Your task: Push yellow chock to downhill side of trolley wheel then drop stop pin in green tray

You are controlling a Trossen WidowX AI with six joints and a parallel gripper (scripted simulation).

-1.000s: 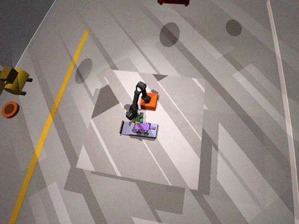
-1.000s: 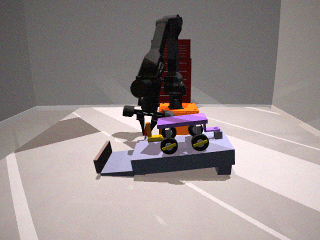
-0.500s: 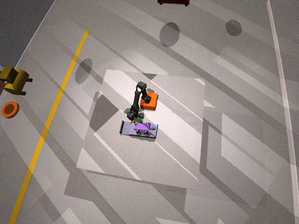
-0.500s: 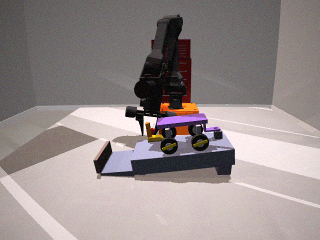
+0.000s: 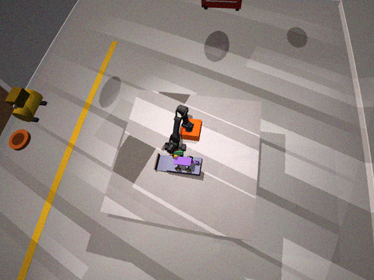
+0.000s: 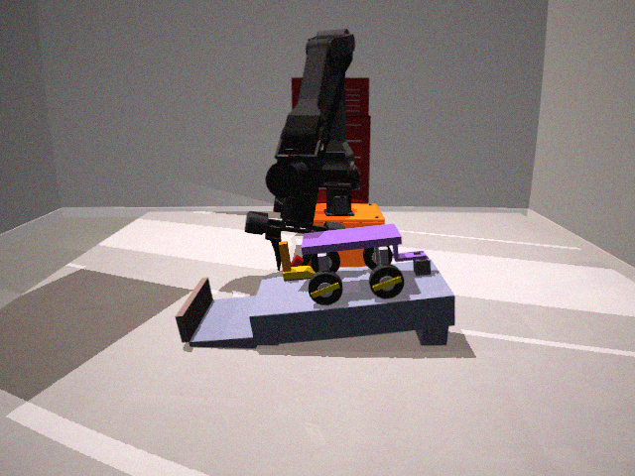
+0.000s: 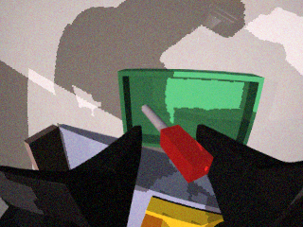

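Now: gripper tip right at the red-headed stop pin. Round my gripper tip: green tray: 50 mm below, 10 mm to the left; then ramp: 140 mm ahead, 100 mm to the left; then yellow chock: 70 mm ahead, 40 mm above, 20 mm to the left.
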